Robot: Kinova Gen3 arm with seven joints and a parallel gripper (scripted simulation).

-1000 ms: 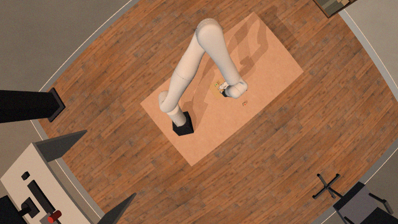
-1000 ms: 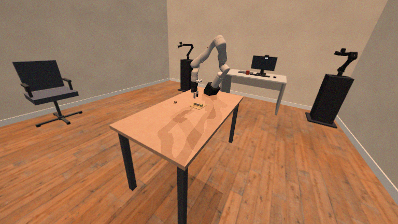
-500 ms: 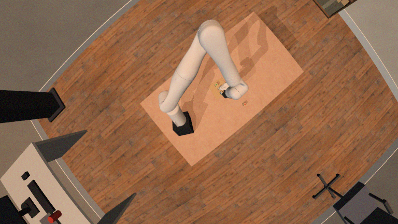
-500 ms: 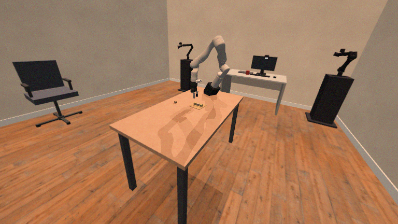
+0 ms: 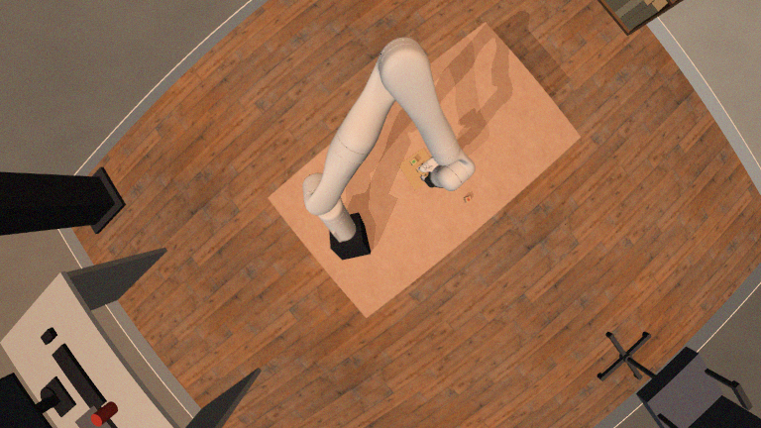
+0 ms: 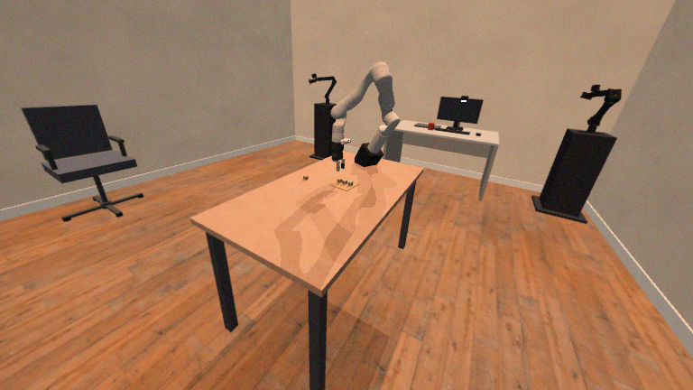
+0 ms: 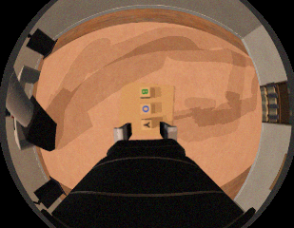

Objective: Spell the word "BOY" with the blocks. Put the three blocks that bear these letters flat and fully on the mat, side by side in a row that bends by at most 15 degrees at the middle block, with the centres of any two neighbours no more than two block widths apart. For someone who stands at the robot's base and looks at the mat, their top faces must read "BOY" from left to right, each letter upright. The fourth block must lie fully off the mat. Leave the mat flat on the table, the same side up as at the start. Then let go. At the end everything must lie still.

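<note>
Now: hand 10 cm above the mat and 4 cm to the right of it.
</note>
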